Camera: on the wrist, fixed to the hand. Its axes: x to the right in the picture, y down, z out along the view.
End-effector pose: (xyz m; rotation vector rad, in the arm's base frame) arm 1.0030 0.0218 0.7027 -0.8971 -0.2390 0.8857
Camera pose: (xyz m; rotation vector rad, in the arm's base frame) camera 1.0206 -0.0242 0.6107 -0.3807 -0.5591 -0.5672
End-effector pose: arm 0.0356 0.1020 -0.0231 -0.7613 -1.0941 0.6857
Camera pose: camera 0.1159 0.1031 -0.0897 0.2866 -1.0955 -0.5571
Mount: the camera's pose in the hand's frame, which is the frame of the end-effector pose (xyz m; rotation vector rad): -0.0082 0.0460 -0.0933 0.1954 0.1658 -1.5176
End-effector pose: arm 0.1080 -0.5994 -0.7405 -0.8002 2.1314 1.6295
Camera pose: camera 0.0923 -0.6783 -0.6741 -1.8140 0.9959 0.5061
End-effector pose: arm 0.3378 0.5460 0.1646 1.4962 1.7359 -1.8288
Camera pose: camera 0.4223 0.6071 0.1615 -0.0404 -1.7990 1.3199
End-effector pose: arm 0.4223 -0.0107 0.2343 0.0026 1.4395 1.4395
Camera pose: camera 0.3379 -0.0707 0.2471 -0.8995 1.1505 0.0412
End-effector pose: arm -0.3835 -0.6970 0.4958 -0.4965 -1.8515 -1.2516
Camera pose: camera -0.3080 -0.7600 0.5306 1.3497 -2.0910 -1.8240
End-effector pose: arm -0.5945 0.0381 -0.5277 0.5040 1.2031 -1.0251
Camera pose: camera -0.6036 0.1372 -0.5592 -0.3294 1.6091 -2.4098
